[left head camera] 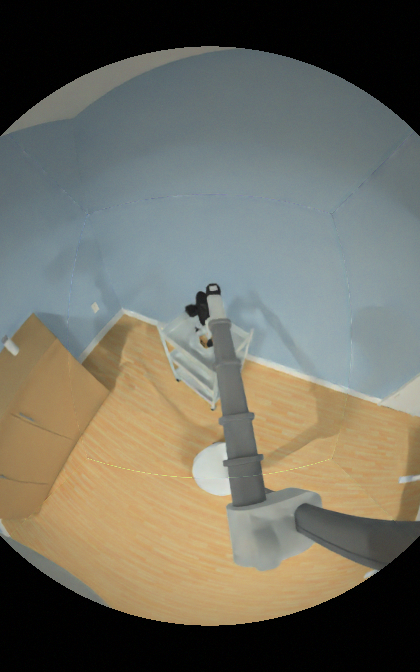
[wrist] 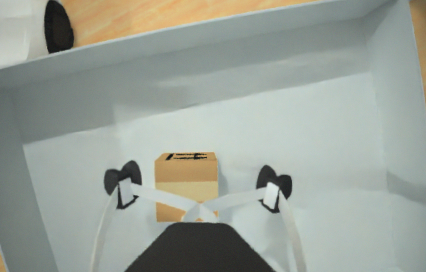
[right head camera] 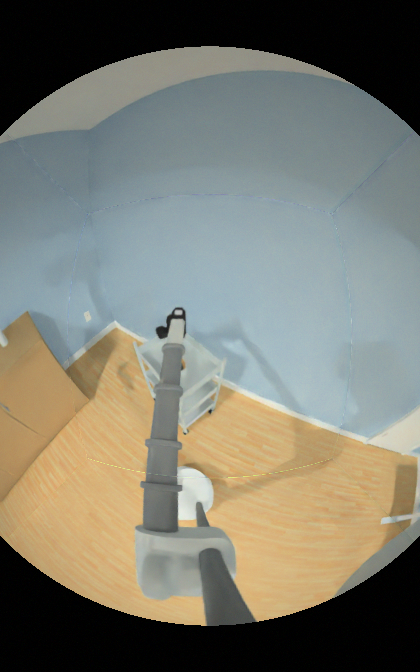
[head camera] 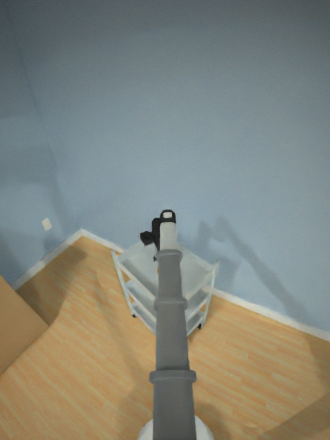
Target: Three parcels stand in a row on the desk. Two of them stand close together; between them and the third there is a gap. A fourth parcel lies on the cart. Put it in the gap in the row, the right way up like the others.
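Places are measured from the robot's base along level axes (x right, y up, z back), in metres.
Pixels of known places: gripper, between the fingertips: (wrist: 199, 178).
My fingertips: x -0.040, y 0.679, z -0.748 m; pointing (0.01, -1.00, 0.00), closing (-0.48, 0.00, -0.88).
Note:
Behind a point stands the place of what it marks.
The fourth parcel (wrist: 186, 174) {z -0.734, x -0.040, y 0.693 m} (left head camera: 204, 342) (right head camera: 183, 365), a small tan box with a paler tape band, lies on the top tray of the white cart (wrist: 310, 125) {z -0.834, x -0.151, y 0.635 m} (head camera: 192, 272) {z -0.755, x 0.124, y 0.635 m} (right head camera: 202, 362). Dark printed marks show on its narrow face towards the top of the wrist view. My gripper (wrist: 199, 178) {z -0.748, x -0.040, y 0.679 m} is open above the tray. In the wrist view the parcel appears between the two dark fingertips, nearer the left one, with nothing gripped. The gripper body hides the parcel's lower edge. In the head camera view the arm hides the parcel. The row of three parcels does not show.
Raised rims surround the cart tray. The cart stands near the blue wall (head camera: 200, 125) {z -1.128, x 0.178, y 1.298 m}. Large brown furniture (left head camera: 55, 390) (right head camera: 35, 395) stands at the left, with a small white object (left head camera: 11, 346) at its edge. My extended arm (head camera: 171, 330) {z -0.267, x 0.001, y 1.097 m} crosses over the cart.

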